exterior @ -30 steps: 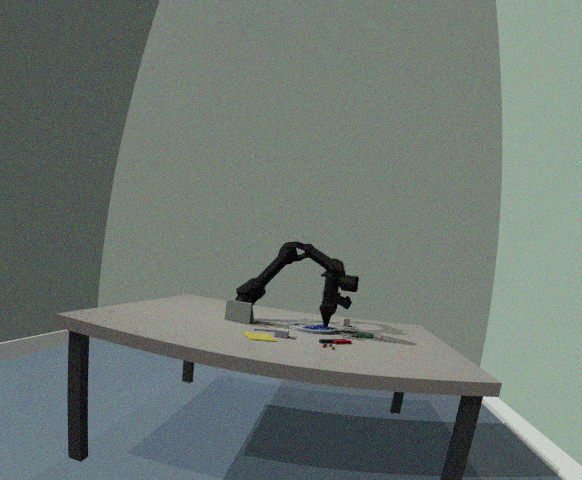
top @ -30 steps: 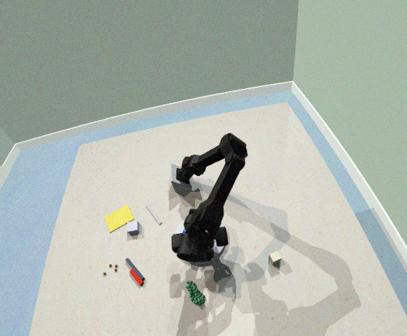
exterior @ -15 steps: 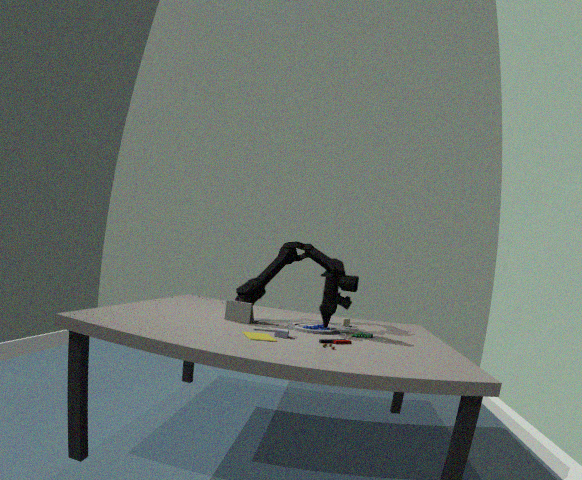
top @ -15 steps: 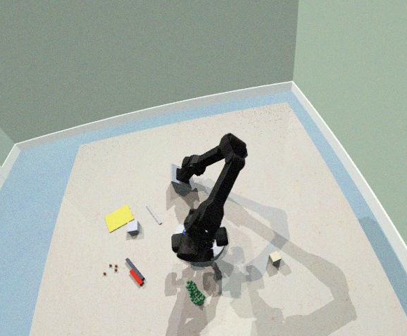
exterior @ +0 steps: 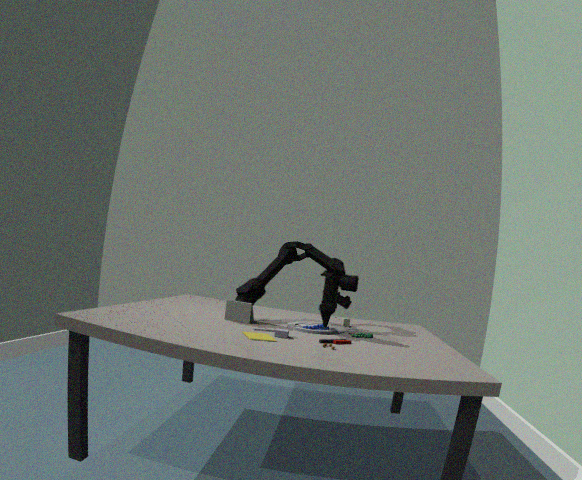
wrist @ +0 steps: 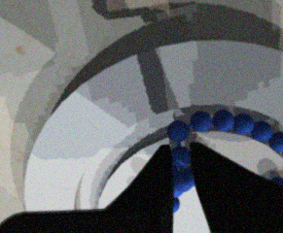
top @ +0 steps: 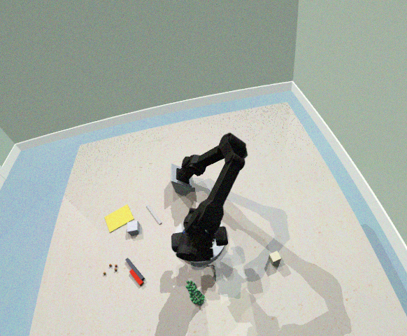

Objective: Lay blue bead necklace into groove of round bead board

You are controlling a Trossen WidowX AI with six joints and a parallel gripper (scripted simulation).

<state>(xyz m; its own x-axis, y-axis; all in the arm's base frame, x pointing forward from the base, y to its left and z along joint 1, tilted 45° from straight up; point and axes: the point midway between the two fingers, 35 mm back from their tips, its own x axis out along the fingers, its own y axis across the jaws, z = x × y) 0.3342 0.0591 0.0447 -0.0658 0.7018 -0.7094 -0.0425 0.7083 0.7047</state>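
My gripper tip is 50 mm past the round bead board, 10 mm to the left of it and 10 mm above it. Round my gripper tip: grey tool (70 mm ahead, 260 mm to the right, 10 mm below); cream cube (70 mm ahead, 250 mm to the left); stick (180 mm behind, 210 mm to the right, 20 mm below).
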